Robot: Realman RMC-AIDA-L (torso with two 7-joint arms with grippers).
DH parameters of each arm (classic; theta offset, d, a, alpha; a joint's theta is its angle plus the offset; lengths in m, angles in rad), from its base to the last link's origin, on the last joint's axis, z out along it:
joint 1: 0 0.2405 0 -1.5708
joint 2: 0 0 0 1.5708
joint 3: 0 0.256 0 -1.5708
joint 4: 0 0 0 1.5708
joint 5: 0 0.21 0 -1.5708
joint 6: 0 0 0 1.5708
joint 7: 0 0.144 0 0
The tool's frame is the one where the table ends.
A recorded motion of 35 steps. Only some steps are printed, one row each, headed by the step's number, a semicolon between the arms.
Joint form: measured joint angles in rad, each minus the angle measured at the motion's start. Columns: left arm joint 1, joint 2, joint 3, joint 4, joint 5, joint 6, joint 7; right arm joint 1, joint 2, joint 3, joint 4, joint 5, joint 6, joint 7.
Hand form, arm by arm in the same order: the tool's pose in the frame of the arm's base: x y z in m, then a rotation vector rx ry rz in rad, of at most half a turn. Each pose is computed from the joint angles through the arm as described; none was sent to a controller.
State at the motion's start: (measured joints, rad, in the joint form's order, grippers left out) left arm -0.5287 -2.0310 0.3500 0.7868 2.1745 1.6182 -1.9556; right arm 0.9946 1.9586 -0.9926 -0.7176 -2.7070 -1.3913 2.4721
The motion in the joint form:
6: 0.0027 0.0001 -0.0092 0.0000 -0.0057 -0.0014 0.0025; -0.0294 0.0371 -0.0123 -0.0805 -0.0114 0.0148 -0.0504
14: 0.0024 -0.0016 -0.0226 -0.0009 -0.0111 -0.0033 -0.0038; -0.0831 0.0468 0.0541 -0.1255 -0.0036 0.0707 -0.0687
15: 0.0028 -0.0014 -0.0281 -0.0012 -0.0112 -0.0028 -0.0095; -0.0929 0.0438 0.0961 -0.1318 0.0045 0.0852 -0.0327
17: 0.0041 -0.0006 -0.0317 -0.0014 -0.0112 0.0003 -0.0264; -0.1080 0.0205 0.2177 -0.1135 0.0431 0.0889 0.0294
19: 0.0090 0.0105 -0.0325 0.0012 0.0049 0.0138 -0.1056; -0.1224 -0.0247 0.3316 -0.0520 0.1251 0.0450 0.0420
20: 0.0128 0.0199 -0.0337 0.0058 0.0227 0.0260 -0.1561; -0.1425 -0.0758 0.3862 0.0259 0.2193 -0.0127 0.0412
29: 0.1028 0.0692 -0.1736 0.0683 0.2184 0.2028 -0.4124; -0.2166 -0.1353 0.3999 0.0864 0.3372 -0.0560 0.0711
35: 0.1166 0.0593 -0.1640 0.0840 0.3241 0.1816 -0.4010; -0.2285 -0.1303 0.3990 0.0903 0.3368 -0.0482 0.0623
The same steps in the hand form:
6: -0.2994 0.3370 0.0753 -2.2963 -1.3514 -0.8123; 0.1840 0.4395 0.0231 -2.4872 1.0152 -0.4159
14: -0.2998 0.3373 0.0766 -2.2766 -1.3597 -0.8332; 0.1982 0.4425 0.0345 -2.4164 1.0407 -0.2952
15: -0.3003 0.3371 0.0773 -2.2683 -1.3679 -0.8396; 0.2023 0.4449 0.0419 -2.3612 1.1134 -0.2220
17: -0.3008 0.3364 0.0780 -2.2577 -1.3904 -0.8483; 0.2155 0.4473 0.0610 -2.2497 1.3043 -0.0446
19: -0.3043 0.3336 0.0815 -2.2250 -1.4920 -0.8464; 0.2286 0.4429 0.0769 -2.2032 1.4836 0.1284
20: -0.3073 0.3311 0.0847 -2.2046 -1.5569 -0.8327; 0.2386 0.4345 0.0865 -2.2003 1.6247 0.2564
29: -0.3497 0.2738 0.1132 -1.9582 -2.0031 -0.7349; 0.2645 0.4172 0.1031 -2.1226 1.7914 0.3860
35: -0.3637 0.2619 0.1055 -1.9316 -2.0516 -0.5747; 0.2698 0.4140 0.1002 -2.1152 1.7974 0.3818

